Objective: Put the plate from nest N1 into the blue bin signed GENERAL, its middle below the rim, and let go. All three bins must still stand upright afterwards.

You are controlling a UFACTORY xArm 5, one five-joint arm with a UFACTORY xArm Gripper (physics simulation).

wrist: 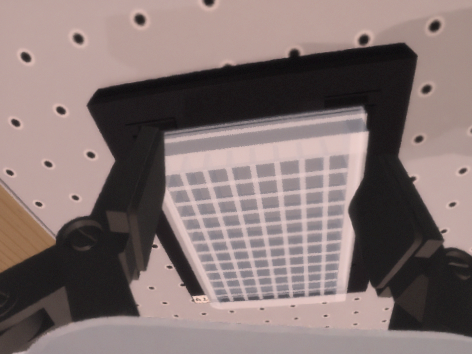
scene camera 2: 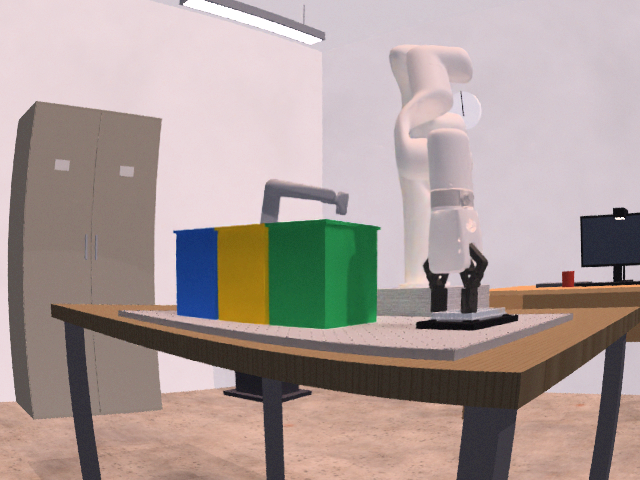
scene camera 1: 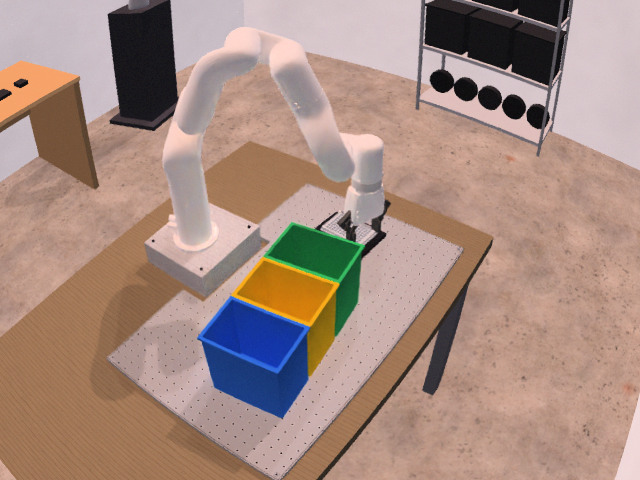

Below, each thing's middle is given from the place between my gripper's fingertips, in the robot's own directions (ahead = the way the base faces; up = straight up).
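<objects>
Distances from my hand: gridded plate [scene camera 2: 482,313], 50 mm behind, 20 mm to the left, 10 mm below; yellow bin [scene camera 1: 308,299], 30 mm behind, 390 mm to the right, 60 mm above; black nest [scene camera 2: 470,326], 50 mm behind, 20 mm to the left, 20 mm below; green bin [scene camera 2: 322,273], 30 mm behind, 260 mm to the right, 60 mm above.
</objects>
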